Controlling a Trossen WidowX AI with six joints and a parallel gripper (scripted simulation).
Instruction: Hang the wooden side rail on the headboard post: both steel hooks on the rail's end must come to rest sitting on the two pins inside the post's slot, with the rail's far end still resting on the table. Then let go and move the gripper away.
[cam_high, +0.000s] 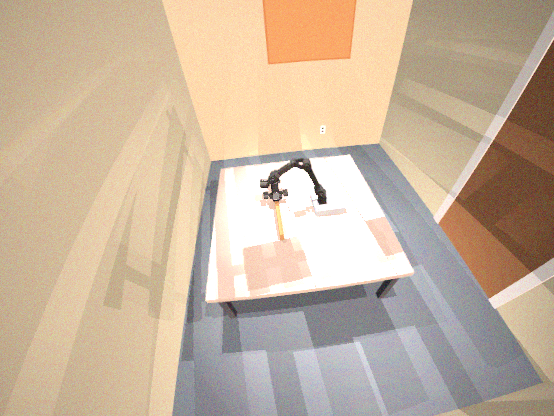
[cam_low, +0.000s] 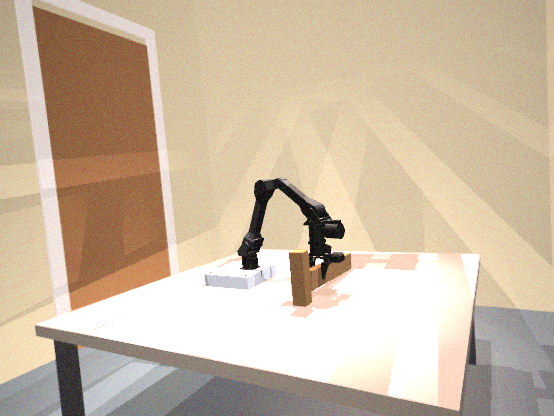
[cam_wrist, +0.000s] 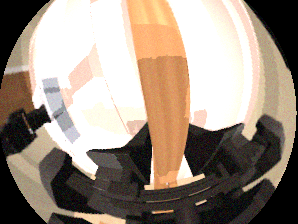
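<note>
My gripper tip is now 10 mm short of the wooden headboard post, 150 mm to the left of it and 40 mm below it.
</note>
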